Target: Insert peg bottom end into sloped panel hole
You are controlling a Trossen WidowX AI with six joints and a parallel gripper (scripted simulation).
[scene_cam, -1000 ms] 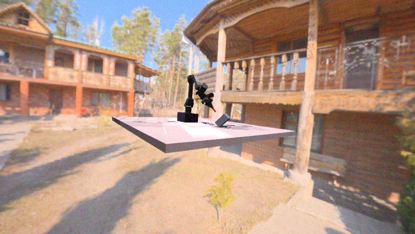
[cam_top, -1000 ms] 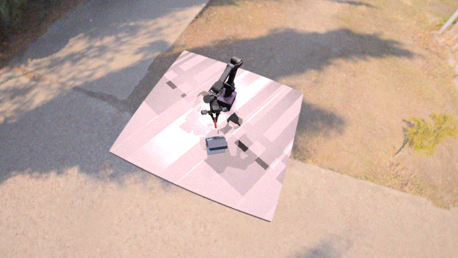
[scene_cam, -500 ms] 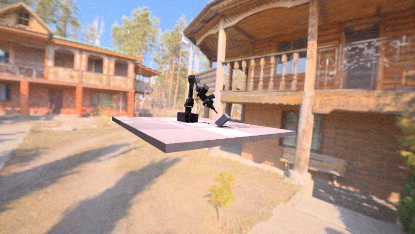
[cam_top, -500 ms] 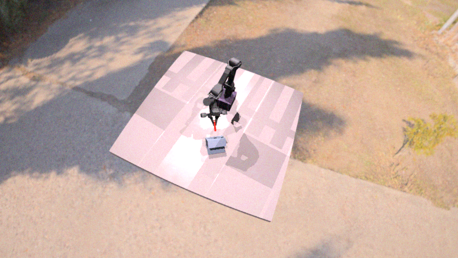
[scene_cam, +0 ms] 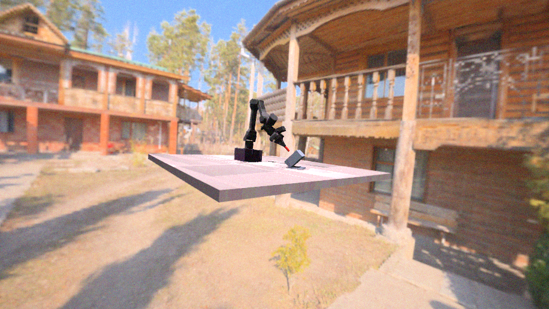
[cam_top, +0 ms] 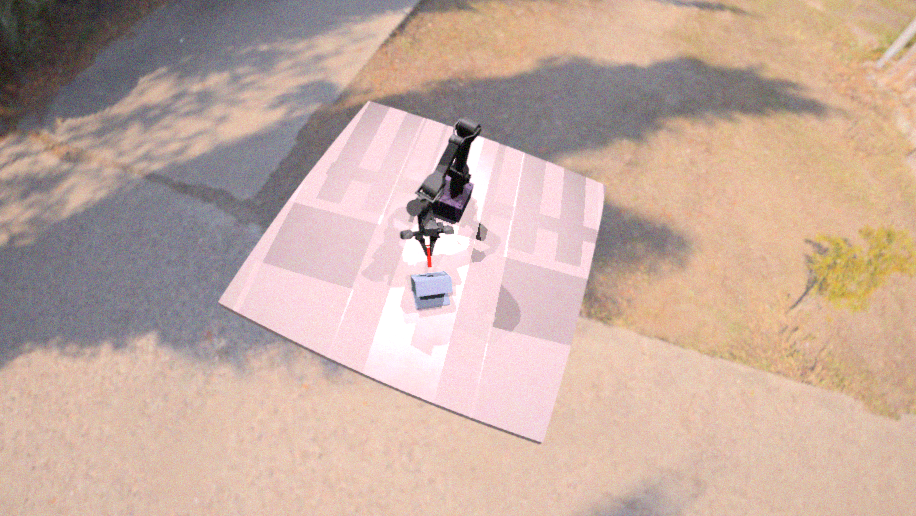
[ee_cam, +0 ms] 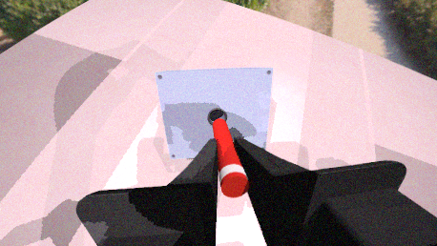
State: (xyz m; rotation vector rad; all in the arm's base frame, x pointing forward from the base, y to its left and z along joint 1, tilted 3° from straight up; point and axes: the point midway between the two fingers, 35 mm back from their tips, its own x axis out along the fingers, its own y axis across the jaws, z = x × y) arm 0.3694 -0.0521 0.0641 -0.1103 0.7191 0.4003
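Right now the grey sloped panel is 7 cm ahead of my gripper tip, 3 cm to the left of it and 7 cm below it. The rest, counted from my gripper tip: round red peg: 1 cm behind, 1 cm to the right, 1 cm above.
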